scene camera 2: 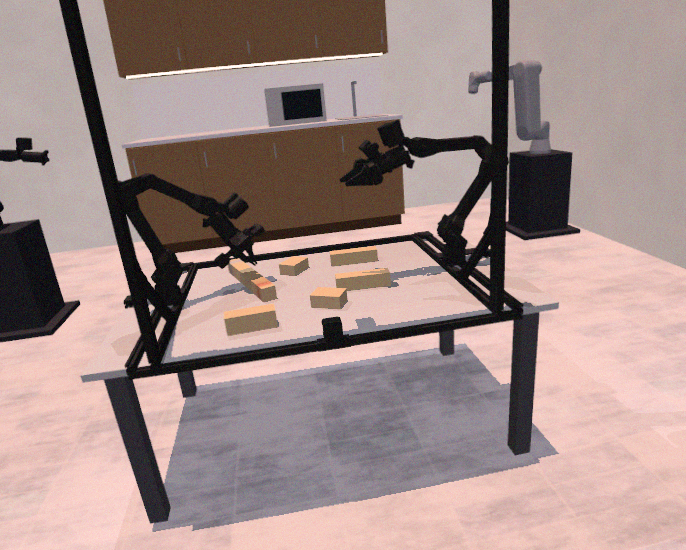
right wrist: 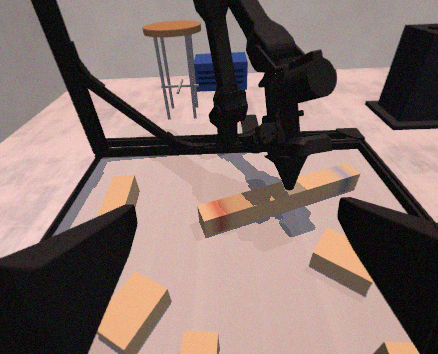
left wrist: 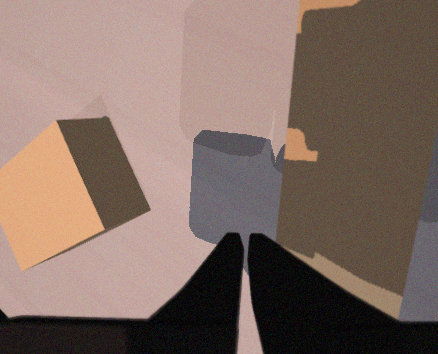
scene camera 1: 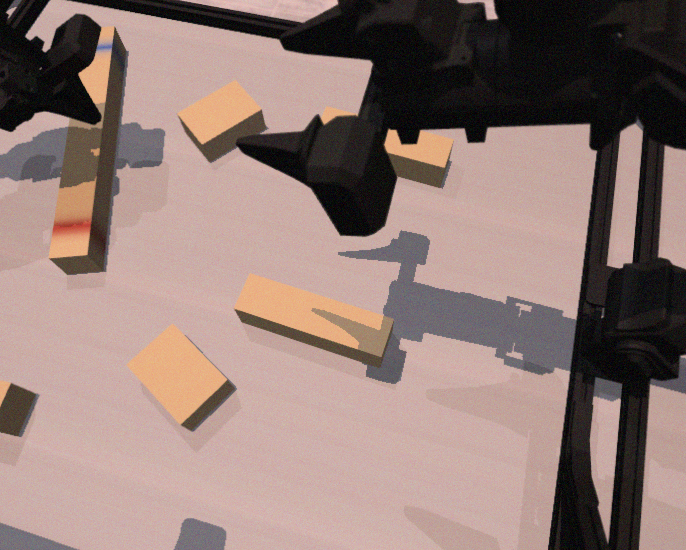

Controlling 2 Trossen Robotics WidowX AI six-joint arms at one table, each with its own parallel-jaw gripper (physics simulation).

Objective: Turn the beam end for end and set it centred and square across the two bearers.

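Pixels of known places: left gripper, fingertip midpoint: (scene camera 2: 255,264) (right wrist: 289,189) (left wrist: 243,246) (scene camera 1: 98,120); right gripper, fingertip midpoint: (scene camera 2: 342,182) (right wrist: 237,210) (scene camera 1: 261,91); left arm's base, origin of the base link: (scene camera 2: 169,301) (right wrist: 227,140); right arm's base, origin of the base link: (scene camera 2: 454,262) (scene camera 1: 614,352).
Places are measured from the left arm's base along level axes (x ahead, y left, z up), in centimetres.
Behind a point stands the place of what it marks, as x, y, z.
The long wooden beam (scene camera 1: 77,203) {28.6, 0.9, 2.5} (scene camera 2: 264,291) {29.4, -6.3, 1.4} (left wrist: 350,200) {25.0, 9.0, 2.5} (right wrist: 240,215) {30.2, 1.8, 1.0} lies at the left of scene camera 1, with a red band near its lower end and a blue band near its upper end. My left gripper (scene camera 1: 98,119) {27.1, 11.4, 4.5} (scene camera 2: 254,261) {27.1, 11.4, 4.5} (left wrist: 243,246) {27.1, 11.4, 4.5} (right wrist: 289,189) {27.1, 11.4, 4.5} is shut and empty, its tips at the beam's middle; whether they touch it I cannot tell. My right gripper (scene camera 1: 260,92) {56.8, -0.2, 30.0} (scene camera 2: 343,181) {56.8, -0.2, 30.0} (right wrist: 237,210) {56.8, -0.2, 30.0} is open, empty and high. Plain blocks (scene camera 1: 314,315) {59.8, -5.2, 2.5} (scene camera 1: 178,372) {47.9, -14.8, 1.9} (scene camera 2: 362,279) {59.2, -7.3, 1.3} (scene camera 2: 328,297) {47.3, -18.1, 1.5} lie apart from the beam; which two are the bearers I cannot tell.
Another block (scene camera 1: 220,111) {39.9, 18.5, 1.9} (scene camera 2: 293,266) {39.4, 13.3, 1.5} (left wrist: 45,195) {39.1, 17.5, 1.9} (right wrist: 340,260) {41.1, 16.8, 1.9} lies beside the beam. One block (scene camera 1: 423,150) {66.4, 18.6, 2.5} (scene camera 2: 353,256) {60.8, 17.3, 0.9} is partly behind my right gripper in scene camera 1. Another (scene camera 2: 250,319) {25.7, -25.7, 1.7} (right wrist: 120,194) {25.4, -22.6, 3.1} lies near the table's front left in scene camera 2. A black frame edges the table.
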